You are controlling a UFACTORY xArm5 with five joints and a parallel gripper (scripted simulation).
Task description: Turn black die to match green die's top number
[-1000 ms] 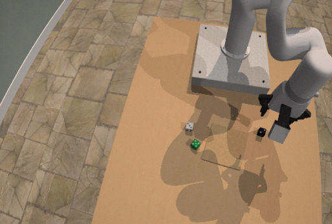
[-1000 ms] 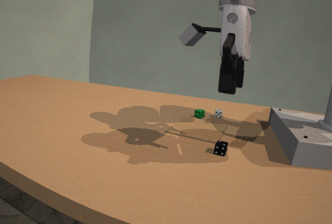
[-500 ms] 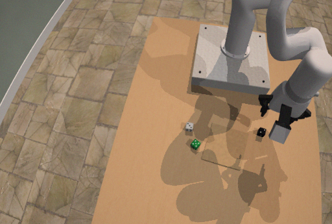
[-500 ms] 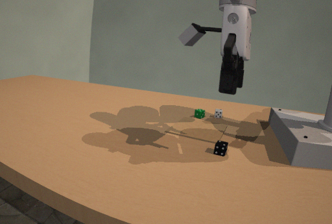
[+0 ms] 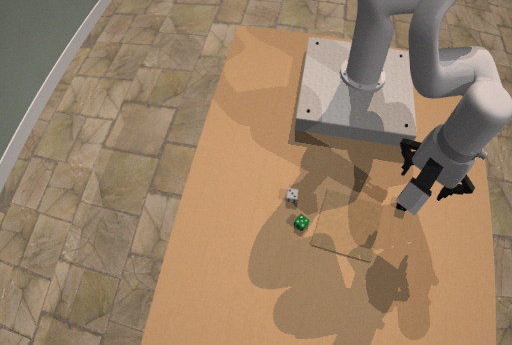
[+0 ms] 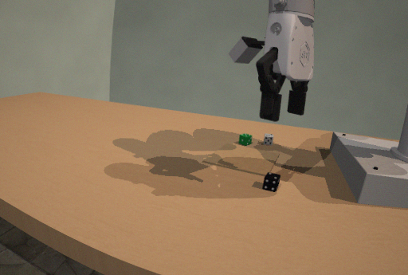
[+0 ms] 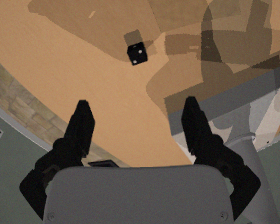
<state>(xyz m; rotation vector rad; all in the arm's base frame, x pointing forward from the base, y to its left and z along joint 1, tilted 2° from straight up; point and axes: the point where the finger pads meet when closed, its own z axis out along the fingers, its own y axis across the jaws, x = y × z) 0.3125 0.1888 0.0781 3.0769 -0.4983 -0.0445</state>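
Right now my hand is 130 mm above the black die. Round my hand: tan mat 90 mm ahead, 110 mm to the right, 140 mm below; green die 130 mm ahead, 220 mm to the right, 130 mm below; white die 70 mm ahead, 260 mm to the right, 130 mm below.
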